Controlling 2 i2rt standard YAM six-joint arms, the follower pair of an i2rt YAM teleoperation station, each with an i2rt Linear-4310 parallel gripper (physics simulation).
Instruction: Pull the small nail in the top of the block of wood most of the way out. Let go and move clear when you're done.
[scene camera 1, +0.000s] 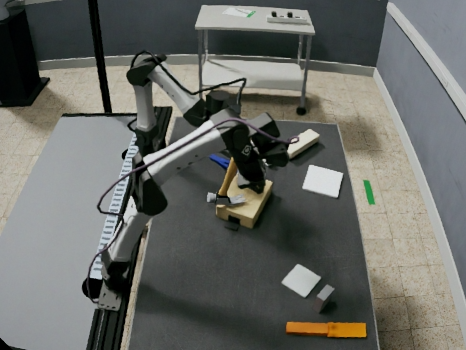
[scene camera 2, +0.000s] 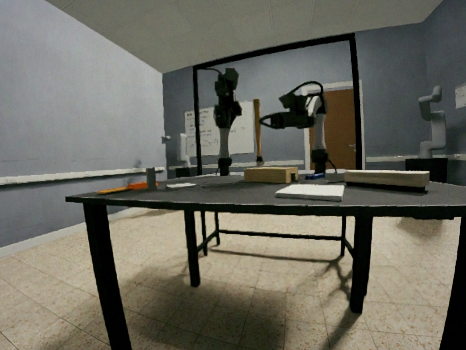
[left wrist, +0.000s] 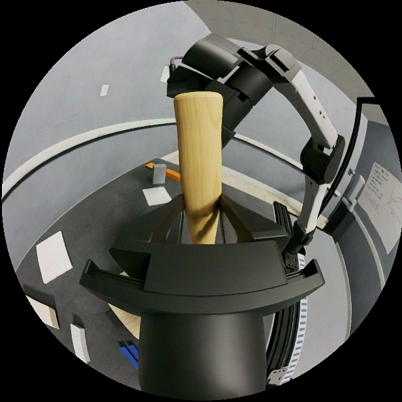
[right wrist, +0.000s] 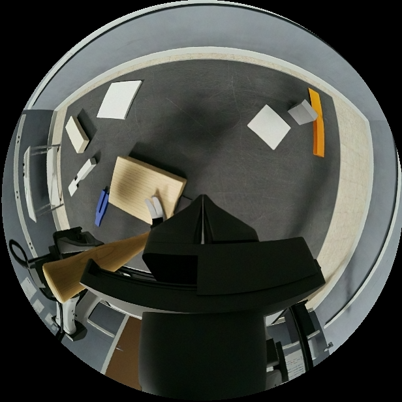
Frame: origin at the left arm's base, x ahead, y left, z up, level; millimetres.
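Where they show: left gripper, fingertip midpoint: (scene camera 2: 257, 121); right gripper, fingertip midpoint: (scene camera 1: 260, 192) (scene camera 2: 228, 128); left arm's base at its link origin: (scene camera 1: 147, 155); right arm's base at its link origin: (scene camera 1: 114, 283).
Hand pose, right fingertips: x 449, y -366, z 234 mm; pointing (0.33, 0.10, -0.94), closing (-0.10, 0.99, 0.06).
Observation:
Things, the pixels of their top centre, and the offset from my right fingertips.
- hammer with a wooden handle, top centre: (scene camera 1: 239, 132) (scene camera 2: 256, 99) dz +121, dx -72, dy +102 mm
- wooden block at its top centre: (scene camera 1: 245, 193) (scene camera 2: 271, 167) dz -166, dx -50, dy +153 mm
- blue clamp-like tool at its top centre: (scene camera 1: 226, 162) (scene camera 2: 317, 174) dz -203, dx -135, dy +333 mm
- pale bar at its top centre: (scene camera 2: 382, 171) (scene camera 1: 300, 140) dz -175, dx +132, dy +470 mm
- grey block at its top centre: (scene camera 1: 325, 292) (scene camera 2: 150, 167) dz -140, dx +208, dy -218 mm
- orange tool at its top centre: (scene camera 1: 328, 328) (scene camera 2: 130, 184) dz -197, dx +228, dy -304 mm
A hammer with a wooden handle (scene camera 1: 228, 176) (scene camera 2: 257, 132) (left wrist: 200, 145) (right wrist: 100, 256) stands nearly upright. Its metal claw (scene camera 1: 237, 200) (right wrist: 154, 207) is over the top of the wooden block (scene camera 1: 256, 204) (scene camera 2: 270, 175) (right wrist: 140, 184), near one edge. The small nail cannot be made out clearly; a faint dark mark shows at the claw's tips in the right wrist view. My left gripper (left wrist: 201, 199) is shut on the handle, well above the block; it is largely hidden in scene camera 1. My right gripper (scene camera 1: 257, 189) (right wrist: 202, 200) is shut and empty, pointing down, and looks above the block in scene camera 1.
My right arm's wrist is close to the handle. A blue clamp-like tool (scene camera 1: 219, 160) (right wrist: 102, 207) lies beside the block. White squares (scene camera 1: 323, 181) (scene camera 1: 301, 280), a pale bar (scene camera 1: 304, 144), a grey block (scene camera 1: 324, 298) and an orange tool (scene camera 1: 326, 329) lie on the table.

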